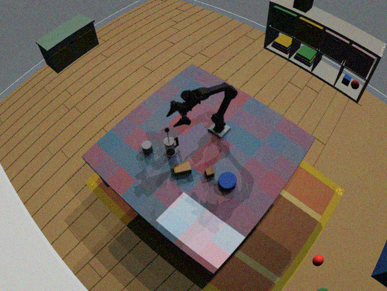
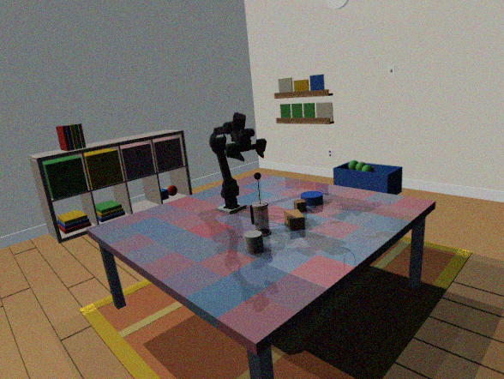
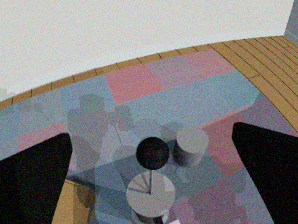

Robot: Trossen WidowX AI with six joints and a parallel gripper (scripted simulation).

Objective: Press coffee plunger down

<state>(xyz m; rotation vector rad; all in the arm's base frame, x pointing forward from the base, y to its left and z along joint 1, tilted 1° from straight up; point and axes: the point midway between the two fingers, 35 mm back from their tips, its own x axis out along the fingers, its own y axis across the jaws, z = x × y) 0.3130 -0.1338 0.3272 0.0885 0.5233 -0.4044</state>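
Right now my gripper tip is 200 mm above the coffee press, 10 mm to the left of it and 10 mm short of it.
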